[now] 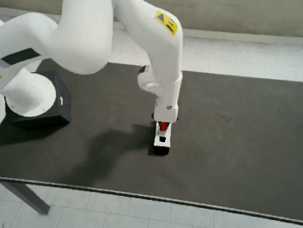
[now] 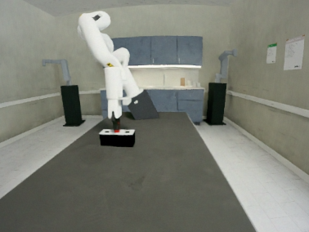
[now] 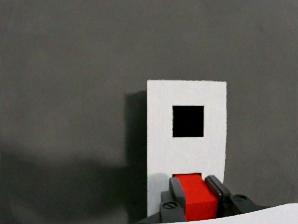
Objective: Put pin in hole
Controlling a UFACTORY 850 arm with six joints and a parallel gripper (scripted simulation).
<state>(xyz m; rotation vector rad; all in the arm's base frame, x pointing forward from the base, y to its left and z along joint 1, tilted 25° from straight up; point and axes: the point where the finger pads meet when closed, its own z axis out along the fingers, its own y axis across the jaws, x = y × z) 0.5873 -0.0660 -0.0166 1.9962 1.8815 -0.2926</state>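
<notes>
My hand is 10 mm above the pin. Round my hand: block 70 mm below.
</notes>
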